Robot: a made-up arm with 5 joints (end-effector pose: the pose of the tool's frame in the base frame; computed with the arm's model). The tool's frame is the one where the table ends. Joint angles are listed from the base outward.
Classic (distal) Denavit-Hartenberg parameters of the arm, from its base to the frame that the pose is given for. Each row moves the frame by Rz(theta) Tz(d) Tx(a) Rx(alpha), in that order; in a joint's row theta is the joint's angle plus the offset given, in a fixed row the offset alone. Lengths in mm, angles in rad.
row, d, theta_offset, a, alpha
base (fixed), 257, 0, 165.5, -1.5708
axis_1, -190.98, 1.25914, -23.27, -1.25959
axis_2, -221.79, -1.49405, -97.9, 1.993
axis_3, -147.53, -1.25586, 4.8, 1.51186
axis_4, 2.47, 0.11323, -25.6, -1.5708
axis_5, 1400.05, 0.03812, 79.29, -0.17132
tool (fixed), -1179.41, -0.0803, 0, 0
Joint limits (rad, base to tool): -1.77..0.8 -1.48..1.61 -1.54..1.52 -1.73..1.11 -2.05..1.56
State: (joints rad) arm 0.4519 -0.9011 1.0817 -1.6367 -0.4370
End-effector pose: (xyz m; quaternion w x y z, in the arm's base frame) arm 0.6161 -0.1203 0.1630 0.7559 -0.2043 0.3487 0.5150
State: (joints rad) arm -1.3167 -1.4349 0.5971 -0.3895 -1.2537
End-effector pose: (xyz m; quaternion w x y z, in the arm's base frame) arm 0.3621 -0.4451 0.5145 0.7575 0.3553 -0.4901 0.2446
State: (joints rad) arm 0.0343 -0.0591 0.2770 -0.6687 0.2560
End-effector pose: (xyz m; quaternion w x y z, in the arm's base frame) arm 0.5910 -0.4424 0.2938 0.9148 -0.0485 0.2910 0.2759
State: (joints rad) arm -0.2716 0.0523 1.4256 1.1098 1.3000
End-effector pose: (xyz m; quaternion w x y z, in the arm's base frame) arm 0.2142 -0.4982 0.4825 0.1280 -0.0436 -0.6573 0.7414
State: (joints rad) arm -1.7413 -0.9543 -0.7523 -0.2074 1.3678
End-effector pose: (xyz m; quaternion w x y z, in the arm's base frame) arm 0.0654 -0.3927 0.6611 0.3802 -0.0920 -0.7576 0.5226
